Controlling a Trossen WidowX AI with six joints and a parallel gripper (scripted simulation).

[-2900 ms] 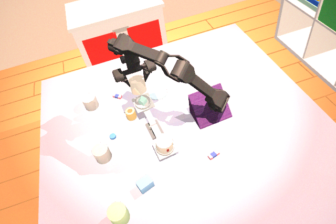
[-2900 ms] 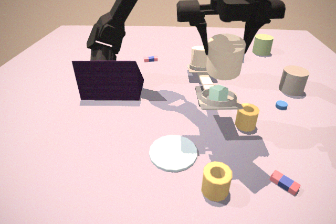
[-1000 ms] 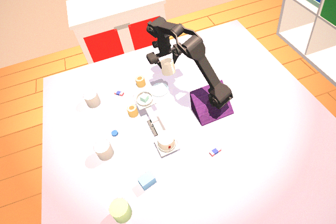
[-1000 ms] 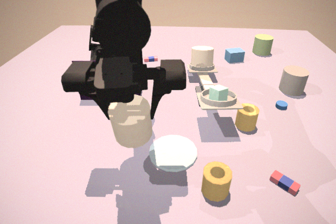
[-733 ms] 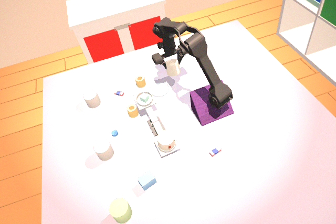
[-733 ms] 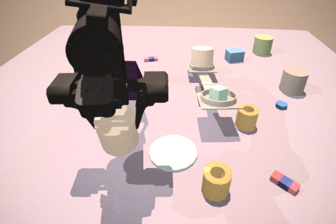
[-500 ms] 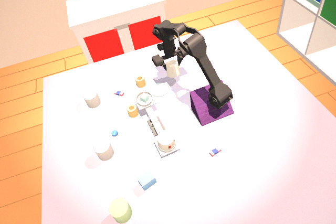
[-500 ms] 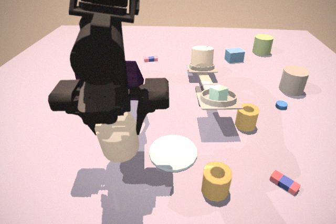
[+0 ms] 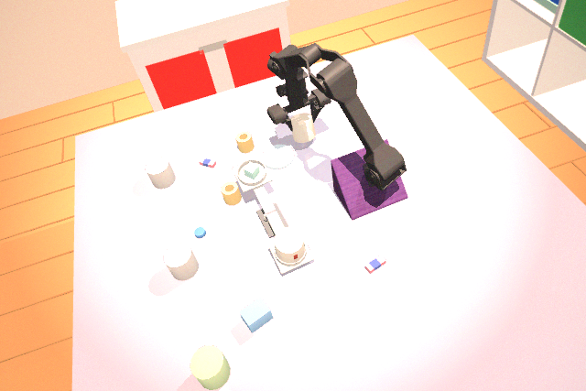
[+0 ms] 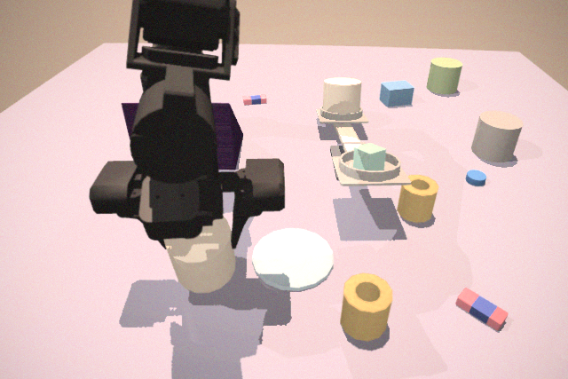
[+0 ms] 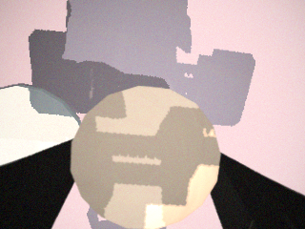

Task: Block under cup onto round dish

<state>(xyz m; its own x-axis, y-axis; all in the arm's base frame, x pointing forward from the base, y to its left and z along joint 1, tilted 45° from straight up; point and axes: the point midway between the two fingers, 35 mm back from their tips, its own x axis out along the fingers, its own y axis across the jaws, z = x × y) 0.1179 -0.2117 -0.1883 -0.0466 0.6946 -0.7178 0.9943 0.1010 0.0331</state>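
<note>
Now: the green block 20 cm ahead of my gripper tip, 14 cm to the left of it and 3 cm above it. The rest, counted from my gripper tip: round dish: 10 cm ahead, 4 cm to the left, 5 cm below; then cream cup: 2 cm to the right, 1 cm below; then balance: 19 cm ahead, 27 cm to the left, 2 cm below.
</note>
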